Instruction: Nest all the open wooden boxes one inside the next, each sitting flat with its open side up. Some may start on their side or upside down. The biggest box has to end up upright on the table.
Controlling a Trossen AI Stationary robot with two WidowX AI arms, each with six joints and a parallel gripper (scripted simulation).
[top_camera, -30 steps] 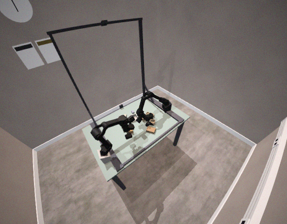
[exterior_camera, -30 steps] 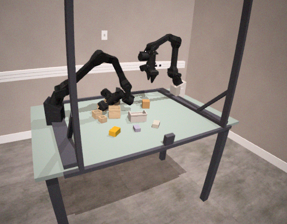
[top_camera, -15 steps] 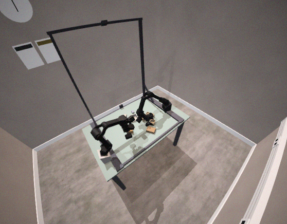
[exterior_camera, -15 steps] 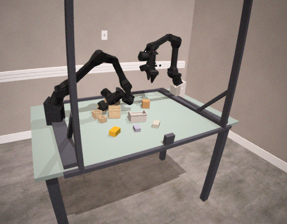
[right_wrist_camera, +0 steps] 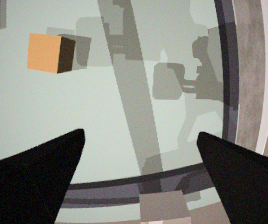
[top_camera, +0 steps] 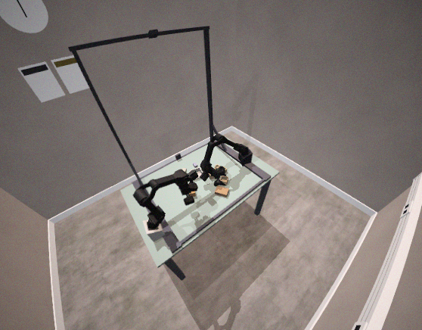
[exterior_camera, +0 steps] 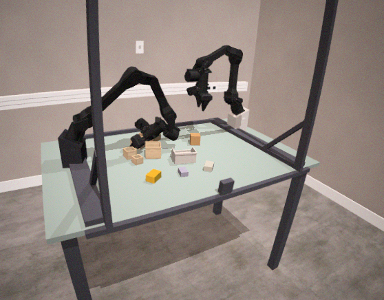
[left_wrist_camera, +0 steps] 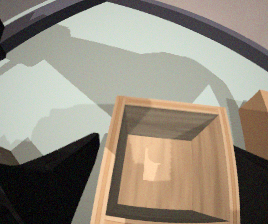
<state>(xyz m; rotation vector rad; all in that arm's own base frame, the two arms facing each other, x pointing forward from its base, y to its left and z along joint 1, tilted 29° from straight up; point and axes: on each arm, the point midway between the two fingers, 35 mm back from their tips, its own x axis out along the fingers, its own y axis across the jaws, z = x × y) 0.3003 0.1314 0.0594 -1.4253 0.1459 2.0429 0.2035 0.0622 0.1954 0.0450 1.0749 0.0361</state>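
The flat brown box is 70 mm ahead of my left hand, 90 mm to the right of it and 20 mm below it. Also, from my left hand: cream block: 350 mm behind, 160 mm to the right, 20 mm below; then orange cube: 90 mm behind, 270 mm to the right, 10 mm below; then purple block: 330 mm behind, 40 mm to the right, 20 mm below.
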